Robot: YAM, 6 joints.
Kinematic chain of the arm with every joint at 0, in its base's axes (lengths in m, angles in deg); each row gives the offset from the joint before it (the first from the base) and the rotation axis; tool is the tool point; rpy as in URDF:
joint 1: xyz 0 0 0.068 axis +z
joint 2: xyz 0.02 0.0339 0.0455 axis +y
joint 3: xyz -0.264 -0.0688 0 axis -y
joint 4: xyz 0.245 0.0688 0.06 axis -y
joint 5: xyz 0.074 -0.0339 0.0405 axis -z
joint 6: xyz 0.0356 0 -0.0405 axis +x
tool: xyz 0 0 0 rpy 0 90 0
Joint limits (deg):
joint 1: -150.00..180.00
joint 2: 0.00..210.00
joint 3: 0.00..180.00
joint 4: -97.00..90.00
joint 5: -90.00..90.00
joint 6: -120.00..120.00
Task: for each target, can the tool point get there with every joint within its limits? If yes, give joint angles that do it. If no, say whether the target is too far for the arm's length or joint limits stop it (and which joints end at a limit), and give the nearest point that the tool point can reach.
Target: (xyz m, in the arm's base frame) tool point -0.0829 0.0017 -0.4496
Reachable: no: joint limits stop it (at a limit: joint 2) | nearest point -0.1188 0.0024 -0.3562 | short by 0.100 m
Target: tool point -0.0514 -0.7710 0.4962
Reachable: no: too far | nearest point -0.0384 -0.5766 0.3971 | short by 0.219 m
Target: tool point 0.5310 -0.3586 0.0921
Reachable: yes | joints -33.70 179.70 156.54 32.87 6.00 79.61
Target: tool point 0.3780 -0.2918 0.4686
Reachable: yes | joints -41.51 122.97 135.76 0.68 -63.97 -52.65
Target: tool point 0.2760 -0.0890 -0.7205
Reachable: no: too far | nearest point 0.2569 -0.0828 -0.3797 | short by 0.341 m
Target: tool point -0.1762 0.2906 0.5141
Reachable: yes | joints 124.39 92.65 90.71 56.68 31.68 29.92
